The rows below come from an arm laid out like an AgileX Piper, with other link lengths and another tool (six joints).
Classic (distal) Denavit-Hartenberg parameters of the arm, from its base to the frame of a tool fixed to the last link. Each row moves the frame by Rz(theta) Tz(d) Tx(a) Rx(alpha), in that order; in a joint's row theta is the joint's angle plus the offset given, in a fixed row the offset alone. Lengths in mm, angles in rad.
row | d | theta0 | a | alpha
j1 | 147.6 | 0 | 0 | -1.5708
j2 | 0 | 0.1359 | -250.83 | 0
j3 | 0 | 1.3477 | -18.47 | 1.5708
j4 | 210.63 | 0 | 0 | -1.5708
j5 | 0 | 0 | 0 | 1.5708
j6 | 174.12 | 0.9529 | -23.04 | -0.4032
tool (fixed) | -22.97 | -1.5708 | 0 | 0
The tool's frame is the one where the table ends.
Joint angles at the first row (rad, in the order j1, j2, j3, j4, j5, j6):
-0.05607, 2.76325, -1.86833, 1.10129, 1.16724, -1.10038
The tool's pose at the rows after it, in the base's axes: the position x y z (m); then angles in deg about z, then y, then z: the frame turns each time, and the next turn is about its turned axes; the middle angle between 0 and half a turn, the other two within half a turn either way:
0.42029 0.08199 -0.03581 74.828 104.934 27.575
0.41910 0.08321 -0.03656 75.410 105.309 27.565
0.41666 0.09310 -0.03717 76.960 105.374 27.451
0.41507 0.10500 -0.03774 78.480 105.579 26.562
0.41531 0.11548 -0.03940 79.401 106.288 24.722
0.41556 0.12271 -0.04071 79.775 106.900 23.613
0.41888 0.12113 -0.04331 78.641 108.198 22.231
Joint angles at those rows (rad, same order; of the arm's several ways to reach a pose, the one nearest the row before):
-0.07751, 2.76325, -1.86836, 1.09932, 1.16618, -1.09620
-0.07328, 2.76323, -1.86829, 1.09005, 1.16615, -1.09497
-0.04938, 2.76440, -1.86835, 1.08774, 1.16617, -1.09842
-0.01908, 2.76440, -1.86830, 1.08777, 1.15587, -1.10991
0.01095, 2.76440, -1.86832, 1.08691, 1.12822, -1.12871
0.03225, 2.76441, -1.86835, 1.08691, 1.10604, -1.13582
0.03605, 2.76442, -1.86837, 1.08044, 1.07055, -1.13687

